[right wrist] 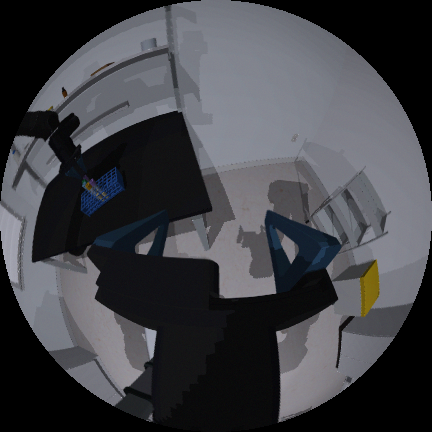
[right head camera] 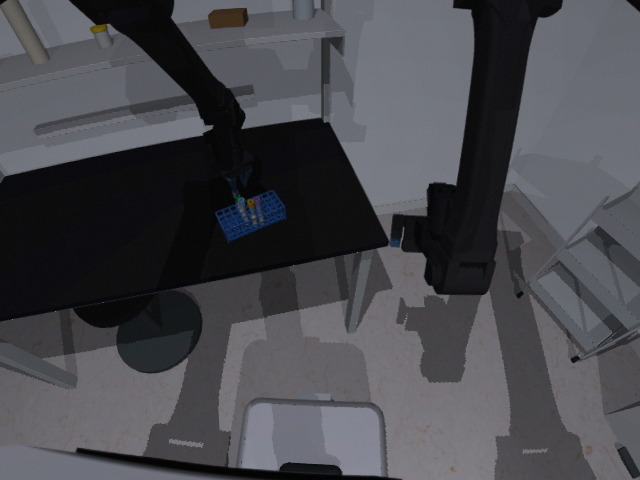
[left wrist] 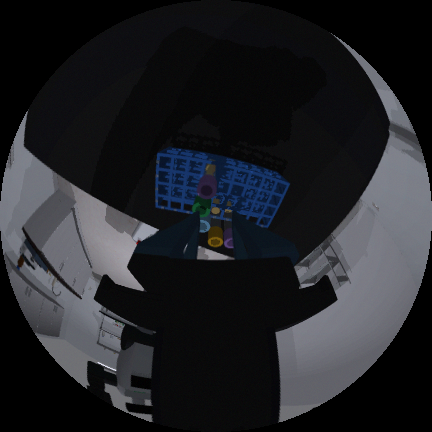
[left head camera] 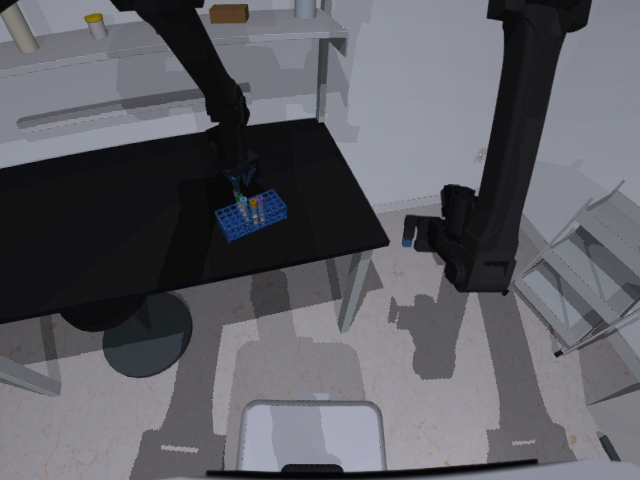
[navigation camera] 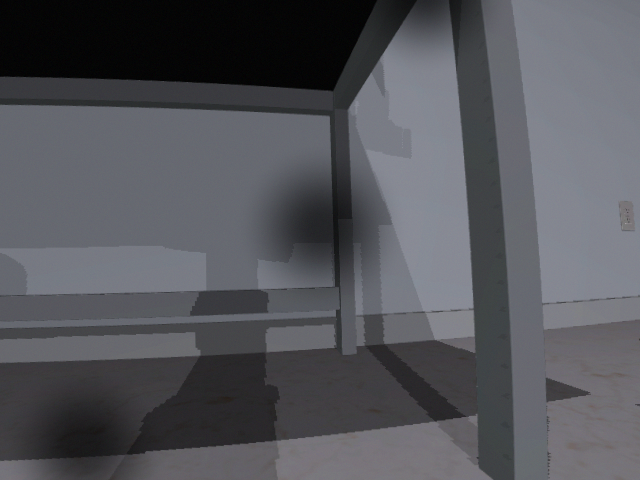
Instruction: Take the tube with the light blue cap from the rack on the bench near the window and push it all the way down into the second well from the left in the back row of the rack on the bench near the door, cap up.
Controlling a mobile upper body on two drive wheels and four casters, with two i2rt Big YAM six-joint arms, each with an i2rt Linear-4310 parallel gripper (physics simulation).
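Frame: origin at the left arm's base, x up, y left, z back, level; metres.
Seen in the pictures: left gripper, fingertip midpoint: (right wrist: pixel 83 174) (right head camera: pixel 239 188) (left wrist: pixel 215 216) (left head camera: pixel 242 188); right gripper, fingertip midpoint: (right wrist: pixel 216 215) (left head camera: pixel 425 221).
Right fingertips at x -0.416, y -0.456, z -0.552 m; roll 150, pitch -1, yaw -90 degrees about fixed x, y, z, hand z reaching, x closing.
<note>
Pixels of each thing's middle, then the offset from my right fingertips to it. "pt": a spot on its surface instead. Level surfaces: height alone.
- tube with the light blue cap, body centre: (left wrist: pixel 204 199) (left head camera: pixel 245 212) (right head camera: pixel 244 212) dy +0.450, dx -0.168, dz -0.173 m
- green-capped tube, body centre: (left wrist: pixel 206 186) (left head camera: pixel 242 208) dy +0.463, dx -0.168, dz -0.190 m
- orange-capped tube, surface spot: (left wrist: pixel 215 239) (left head camera: pixel 252 200) pt dy +0.421, dx -0.113, dz -0.167 m
- shelf, surface height: dx +0.225 m
- bench, surface height: dx -0.232 m
The tube with the light blue cap (left head camera: pixel 243 199) (right head camera: pixel 241 202) (left wrist: pixel 204 226) stands cap up in the blue rack (left head camera: pixel 280 211) (right head camera: pixel 279 211) (left wrist: pixel 158 180) on the black bench. My left gripper (left head camera: pixel 241 184) (right head camera: pixel 238 184) (left wrist: pixel 215 216) is slightly open and empty, over the back of the rack, with its fingers apart and pointing down. In the left wrist view the light blue cap shows beside the finger at the left of the picture, partly covered by it. My right gripper (right wrist: pixel 216 215) is wide open and empty, off to the right of the bench. A second rack does not show clearly.
A green-capped tube (left head camera: pixel 238 196) (left wrist: pixel 202 206), a purple-capped tube (left wrist: pixel 207 186), an orange-capped tube (left head camera: pixel 253 203) (left wrist: pixel 215 239) and another purple-capped tube (left head camera: pixel 260 199) stand close by. A shelf (left head camera: pixel 279 28) runs behind the bench (left head camera: pixel 310 206). A stool (left head camera: pixel 149 351) stands underneath. A step ladder (left head camera: pixel 560 315) stands at the right.
</note>
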